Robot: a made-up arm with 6 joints.
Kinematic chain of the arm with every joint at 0, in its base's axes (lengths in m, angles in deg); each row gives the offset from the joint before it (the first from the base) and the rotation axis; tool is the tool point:
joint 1: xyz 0 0 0.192 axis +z
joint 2: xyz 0 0 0 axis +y
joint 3: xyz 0 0 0.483 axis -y
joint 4: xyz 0 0 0 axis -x
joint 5: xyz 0.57 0 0 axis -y
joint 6: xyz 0 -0.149 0 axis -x
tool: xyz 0 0 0
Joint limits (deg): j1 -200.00..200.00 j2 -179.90..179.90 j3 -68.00..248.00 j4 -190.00..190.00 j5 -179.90..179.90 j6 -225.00..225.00
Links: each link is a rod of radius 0.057 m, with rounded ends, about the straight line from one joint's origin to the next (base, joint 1, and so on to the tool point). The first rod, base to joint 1, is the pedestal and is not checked.
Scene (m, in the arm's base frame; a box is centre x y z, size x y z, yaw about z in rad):
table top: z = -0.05
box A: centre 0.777 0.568 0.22 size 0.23 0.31 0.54 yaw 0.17
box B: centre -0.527 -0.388 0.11 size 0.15 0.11 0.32 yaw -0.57
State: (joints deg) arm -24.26 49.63 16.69 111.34 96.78 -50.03
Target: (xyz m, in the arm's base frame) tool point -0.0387 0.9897 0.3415
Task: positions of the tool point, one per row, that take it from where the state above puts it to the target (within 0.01 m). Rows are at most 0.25 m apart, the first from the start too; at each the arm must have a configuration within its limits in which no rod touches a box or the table.
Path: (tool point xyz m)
1: 0.9345 -0.1829 0.4490
2: 0.9479 -0.0190 0.5890
3: 0.9004 0.1418 0.7238
4: 0.7976 0.2787 0.8457
5: 0.6522 0.3754 0.9482
6: 0.4818 0.4212 1.0259
7: 0.4895 0.5938 0.9297
8: 0.4311 0.7612 0.8055
9: 0.3118 0.8966 0.6604
10: 0.1472 0.9775 0.5026
11: -0.0387 0.9897 0.3415

